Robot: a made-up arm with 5 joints.
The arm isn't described. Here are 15 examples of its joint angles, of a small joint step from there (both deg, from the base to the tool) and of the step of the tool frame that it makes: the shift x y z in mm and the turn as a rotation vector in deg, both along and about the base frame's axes.
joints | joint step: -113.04 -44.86 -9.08 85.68 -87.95 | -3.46 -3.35 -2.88 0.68 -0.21
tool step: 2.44 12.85 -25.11 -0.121 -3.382 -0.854
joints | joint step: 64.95 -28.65 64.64 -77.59 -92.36 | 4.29 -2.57 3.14 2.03 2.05
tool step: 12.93 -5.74 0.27 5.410 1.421 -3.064
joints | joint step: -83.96 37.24 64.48 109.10 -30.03 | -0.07 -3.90 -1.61 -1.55 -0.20
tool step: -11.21 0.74 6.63 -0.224 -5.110 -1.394
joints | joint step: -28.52 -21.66 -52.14 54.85 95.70 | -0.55 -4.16 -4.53 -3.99 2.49
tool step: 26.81 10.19 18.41 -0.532 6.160 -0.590
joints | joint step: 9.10 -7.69 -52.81 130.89 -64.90 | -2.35 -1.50 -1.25 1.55 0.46
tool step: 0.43 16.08 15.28 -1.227 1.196 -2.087
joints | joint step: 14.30 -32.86 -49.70 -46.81 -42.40 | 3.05 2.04 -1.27 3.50 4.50
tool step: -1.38 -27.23 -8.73 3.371 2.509 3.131
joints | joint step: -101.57 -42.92 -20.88 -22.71 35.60 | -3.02 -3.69 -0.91 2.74 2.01
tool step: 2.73 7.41 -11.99 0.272 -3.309 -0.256
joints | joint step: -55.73 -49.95 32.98 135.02 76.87 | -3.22 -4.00 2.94 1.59 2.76
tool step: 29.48 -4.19 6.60 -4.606 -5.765 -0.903
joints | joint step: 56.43 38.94 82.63 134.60 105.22 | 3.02 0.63 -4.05 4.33 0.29
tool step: -21.17 17.27 -4.43 0.434 -1.096 4.512
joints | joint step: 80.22 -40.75 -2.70 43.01 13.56 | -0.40 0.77 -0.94 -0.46 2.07
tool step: -0.42 -6.48 -2.39 -2.080 -1.973 2.210
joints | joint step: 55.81 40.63 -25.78 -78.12 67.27 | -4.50 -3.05 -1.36 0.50 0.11
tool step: 10.62 10.29 36.00 -4.033 3.445 -1.094
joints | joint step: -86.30 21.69 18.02 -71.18 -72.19 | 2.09 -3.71 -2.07 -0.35 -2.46
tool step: 7.77 8.73 -16.36 4.228 -2.538 -1.682
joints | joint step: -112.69 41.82 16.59 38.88 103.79 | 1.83 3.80 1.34 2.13 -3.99
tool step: 21.10 -17.25 20.66 6.000 1.987 -3.747
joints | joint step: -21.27 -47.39 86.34 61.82 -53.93 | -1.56 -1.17 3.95 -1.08 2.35
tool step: 15.07 -7.13 4.96 -3.820 -3.151 -3.890
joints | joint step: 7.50 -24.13 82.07 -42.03 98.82 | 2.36 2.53 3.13 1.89 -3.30
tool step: 1.86 -11.75 -22.23 1.367 -7.306 4.753
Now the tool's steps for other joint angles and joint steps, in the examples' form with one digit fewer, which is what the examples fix.
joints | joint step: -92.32 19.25 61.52 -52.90 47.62 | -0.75 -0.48 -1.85 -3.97 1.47
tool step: -5.3 8.2 -15.2 -4.30 -5.32 -1.04
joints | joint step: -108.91 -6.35 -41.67 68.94 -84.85 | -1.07 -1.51 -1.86 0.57 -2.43
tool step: 3.5 7.2 -9.5 0.49 -4.49 -0.50
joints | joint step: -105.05 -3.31 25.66 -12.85 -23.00 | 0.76 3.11 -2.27 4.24 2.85
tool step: 0.3 10.4 25.1 0.35 3.41 -4.10
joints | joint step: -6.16 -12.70 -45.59 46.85 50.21 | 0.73 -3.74 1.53 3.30 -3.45
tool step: -17.9 -1.4 -17.8 5.24 -3.29 -8.88
